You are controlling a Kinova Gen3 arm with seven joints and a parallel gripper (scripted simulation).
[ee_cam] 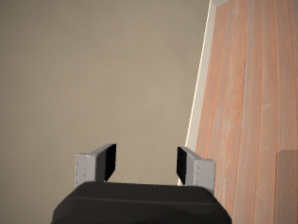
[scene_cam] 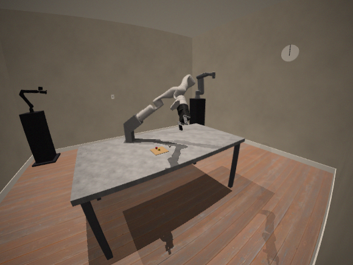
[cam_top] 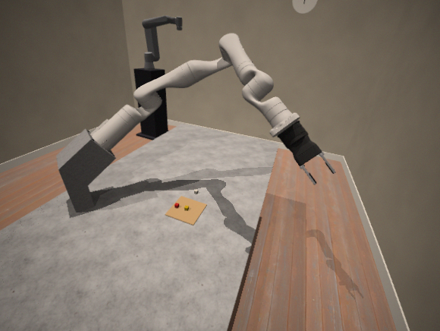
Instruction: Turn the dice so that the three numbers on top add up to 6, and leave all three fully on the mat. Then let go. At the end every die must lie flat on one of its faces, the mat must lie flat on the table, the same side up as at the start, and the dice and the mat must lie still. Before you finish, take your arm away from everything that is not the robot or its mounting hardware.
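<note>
Now: hand 490 mm past the white die, 140 mm to the right of it and 360 mm above it. Round my hand: tan mat 460 mm behind, 10 mm to the left, 360 mm below; red die 510 mm behind, 350 mm below; yellow die 460 mm behind, 10 mm to the left, 350 mm below.
</note>
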